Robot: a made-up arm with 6 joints. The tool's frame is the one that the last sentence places.
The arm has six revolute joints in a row. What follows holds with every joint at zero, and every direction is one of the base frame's. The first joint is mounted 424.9 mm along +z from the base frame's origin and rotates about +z. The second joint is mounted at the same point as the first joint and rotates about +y. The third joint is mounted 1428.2 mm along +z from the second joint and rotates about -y. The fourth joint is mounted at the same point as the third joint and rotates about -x. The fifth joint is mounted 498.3 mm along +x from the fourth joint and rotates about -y. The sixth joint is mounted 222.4 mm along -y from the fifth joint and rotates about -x. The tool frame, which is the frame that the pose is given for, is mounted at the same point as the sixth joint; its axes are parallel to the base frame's.
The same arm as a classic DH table. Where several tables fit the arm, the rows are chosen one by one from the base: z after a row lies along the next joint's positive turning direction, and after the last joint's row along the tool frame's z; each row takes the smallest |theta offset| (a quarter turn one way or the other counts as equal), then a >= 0, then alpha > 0; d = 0 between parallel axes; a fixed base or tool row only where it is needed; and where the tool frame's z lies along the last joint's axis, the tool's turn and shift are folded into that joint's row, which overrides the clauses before.
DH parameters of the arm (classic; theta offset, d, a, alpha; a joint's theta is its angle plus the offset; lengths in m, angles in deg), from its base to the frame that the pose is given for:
joint 1: 0 0.4249 0 -90
joint 2: -90 0 1.4282 180
joint 3: 0 0 0 -90
joint 4: 0 -0.4983 0 90
joint 5: 0 0.2224 0 -90
joint 6: 90 0 0 90
tool (fixed): -90 0 0 0

